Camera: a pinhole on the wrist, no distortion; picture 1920 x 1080 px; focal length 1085.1 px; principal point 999.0 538.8 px. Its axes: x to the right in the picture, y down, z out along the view. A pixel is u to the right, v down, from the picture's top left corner.
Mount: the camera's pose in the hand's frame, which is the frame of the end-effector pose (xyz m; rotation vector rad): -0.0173 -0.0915 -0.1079 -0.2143 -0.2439 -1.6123
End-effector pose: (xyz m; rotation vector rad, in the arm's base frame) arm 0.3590 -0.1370 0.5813 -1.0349 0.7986 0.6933
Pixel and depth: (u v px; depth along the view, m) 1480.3 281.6 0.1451
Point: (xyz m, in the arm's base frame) 0.4292 -0.1381 0.6941
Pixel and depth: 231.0 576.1 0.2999
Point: 0.2290 0.0437 0.5228
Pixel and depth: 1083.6 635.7 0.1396
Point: 0.4130 -0.1330 0.6248
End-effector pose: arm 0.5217 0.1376 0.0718 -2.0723 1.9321 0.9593
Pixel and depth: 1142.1 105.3 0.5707
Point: 0.3631 0.5850 -0.1436
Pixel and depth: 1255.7 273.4 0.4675
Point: 0.4537 0.4569 -0.1582
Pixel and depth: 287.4 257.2 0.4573
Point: 0.1309 0.3138 0.0515
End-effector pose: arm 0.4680 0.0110 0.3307 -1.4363 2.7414 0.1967
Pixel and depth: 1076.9 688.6 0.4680
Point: 0.4312 0.0281 -0.0211
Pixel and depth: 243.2 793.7 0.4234
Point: 0.1576 0.1355 0.1361
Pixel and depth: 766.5 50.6 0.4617
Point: 0.4693 0.3153 0.0673
